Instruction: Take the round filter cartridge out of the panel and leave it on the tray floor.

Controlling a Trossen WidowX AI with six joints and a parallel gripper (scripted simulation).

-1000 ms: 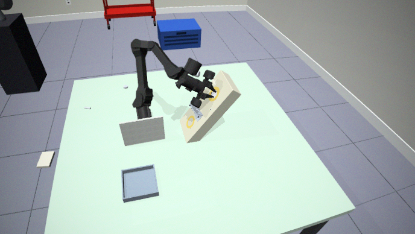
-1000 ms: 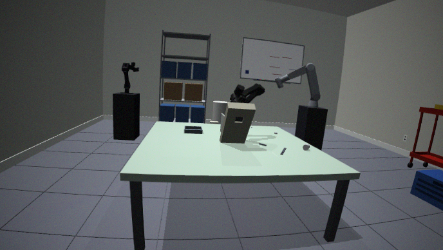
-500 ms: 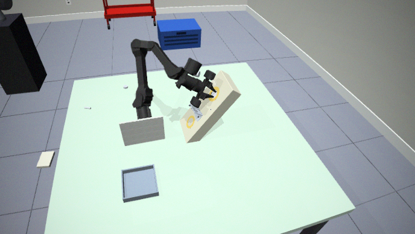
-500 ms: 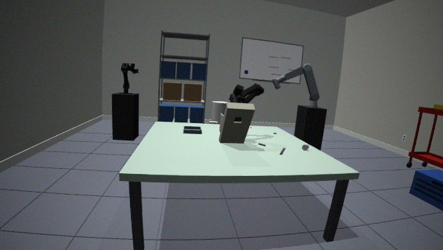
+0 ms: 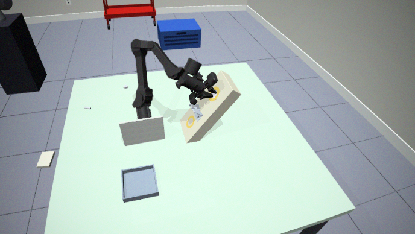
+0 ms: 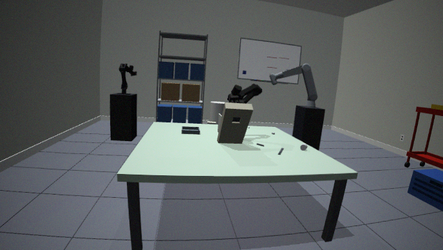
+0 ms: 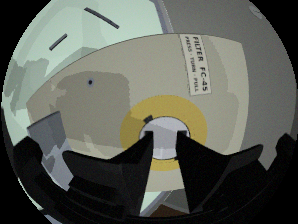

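My gripper tip is 10 mm short of the filter cartridge and 10 mm above it. Also, from my gripper tip: service panel (80 mm below, 40 mm behind); then tray (410 mm behind, 300 mm to the right, 220 mm below).
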